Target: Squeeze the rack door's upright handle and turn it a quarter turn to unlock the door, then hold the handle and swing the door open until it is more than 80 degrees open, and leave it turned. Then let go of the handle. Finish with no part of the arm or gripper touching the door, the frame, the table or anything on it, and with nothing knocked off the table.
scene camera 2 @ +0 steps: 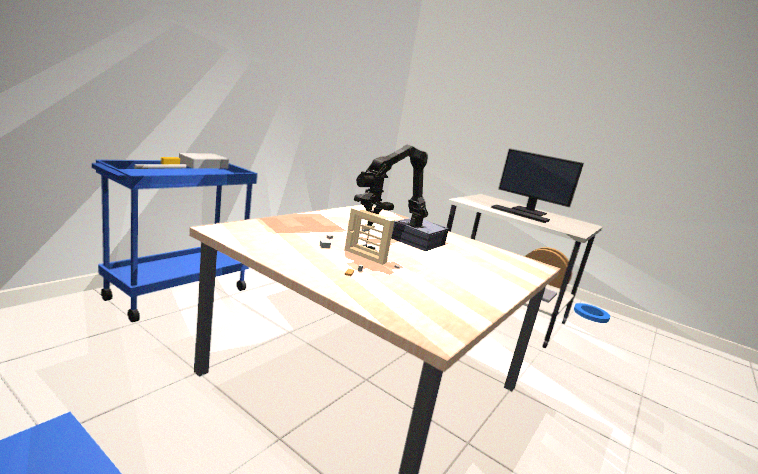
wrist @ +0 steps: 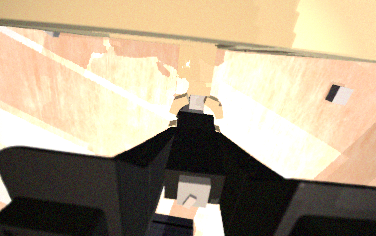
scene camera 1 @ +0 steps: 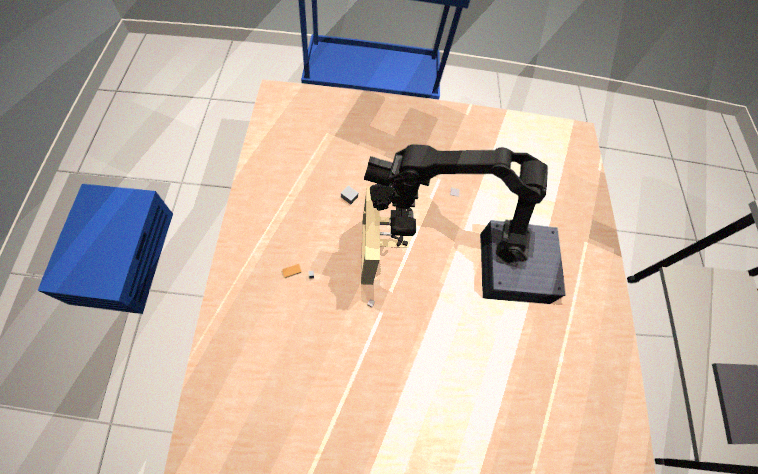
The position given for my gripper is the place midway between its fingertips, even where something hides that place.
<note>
In view: my gripper (scene camera 1: 398,216) and a tan wooden rack (scene camera 2: 355,212).
My gripper also shows in the wrist view (wrist: 194,135). The tan wooden rack is seen too in the wrist view (wrist: 331,37).
</note>
